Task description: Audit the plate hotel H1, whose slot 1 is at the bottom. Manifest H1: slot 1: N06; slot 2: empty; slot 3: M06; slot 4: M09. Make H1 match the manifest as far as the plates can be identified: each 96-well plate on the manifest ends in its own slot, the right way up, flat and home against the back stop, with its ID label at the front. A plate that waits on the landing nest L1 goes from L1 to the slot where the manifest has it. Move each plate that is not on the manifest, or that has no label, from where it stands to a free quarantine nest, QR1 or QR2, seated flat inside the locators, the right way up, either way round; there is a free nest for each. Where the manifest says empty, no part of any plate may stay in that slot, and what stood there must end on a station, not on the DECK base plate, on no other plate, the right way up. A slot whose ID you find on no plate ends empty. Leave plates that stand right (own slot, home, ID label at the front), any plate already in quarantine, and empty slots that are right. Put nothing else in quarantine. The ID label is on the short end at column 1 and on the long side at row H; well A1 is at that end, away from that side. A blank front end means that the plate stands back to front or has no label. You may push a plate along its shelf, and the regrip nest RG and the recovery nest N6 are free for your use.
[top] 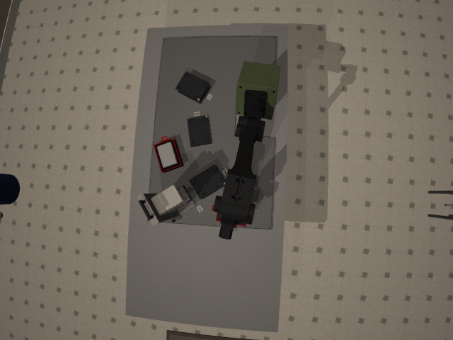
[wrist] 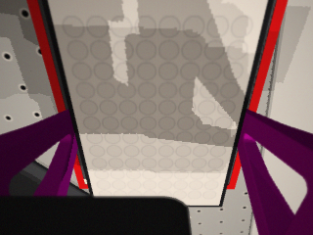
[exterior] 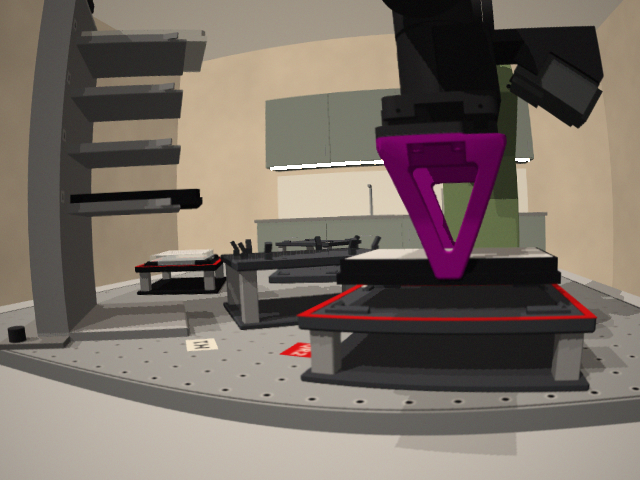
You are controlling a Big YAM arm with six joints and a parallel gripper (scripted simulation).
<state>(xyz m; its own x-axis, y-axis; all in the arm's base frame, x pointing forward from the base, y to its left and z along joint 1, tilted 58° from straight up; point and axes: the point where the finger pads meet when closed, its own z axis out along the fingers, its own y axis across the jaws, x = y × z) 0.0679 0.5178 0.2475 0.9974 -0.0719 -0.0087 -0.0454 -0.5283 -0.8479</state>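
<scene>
My gripper is now 30 mm above the quarantine nest QR2. Round my hand: QR2 tag: 110 mm ahead, 10 mm to the right, 70 mm below; then A1 mark: 60 mm ahead, 150 mm to the right, 10 mm below; then H1 tag: 190 mm ahead, 10 mm to the left, 70 mm below.
</scene>
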